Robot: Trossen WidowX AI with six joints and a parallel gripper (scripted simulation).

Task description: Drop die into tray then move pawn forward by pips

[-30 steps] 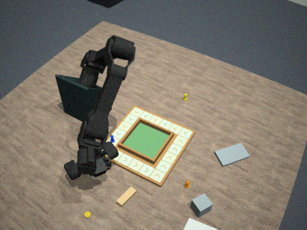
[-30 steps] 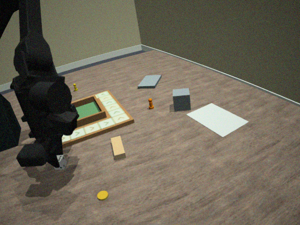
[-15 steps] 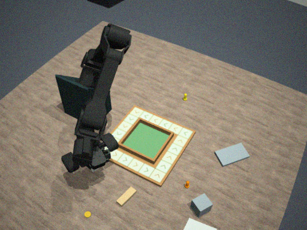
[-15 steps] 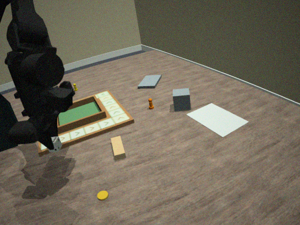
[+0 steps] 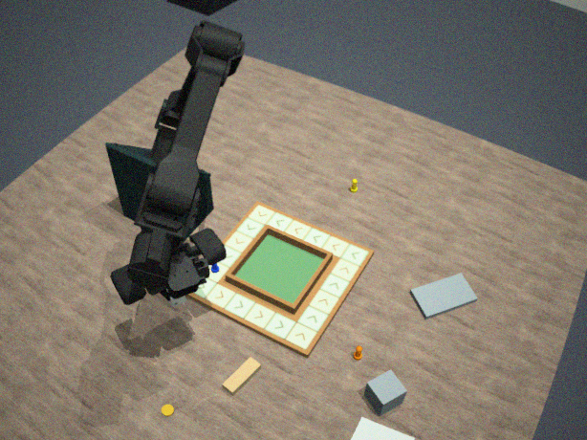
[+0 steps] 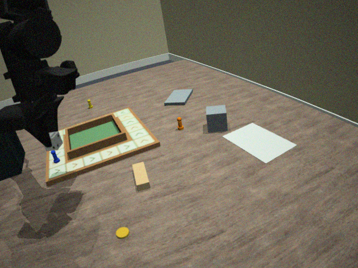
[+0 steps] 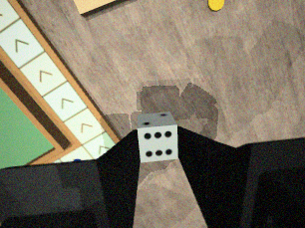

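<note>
Right now the blue pawn is 50 mm behind my gripper tip, 150 mm to the left of it and 100 mm below it. The rest, counted from my gripper tip: die right at my gripper tip; wood block 140 mm ahead, 120 mm below; yellow disc 80 mm ahead, 140 mm to the right, 130 mm below.
</note>
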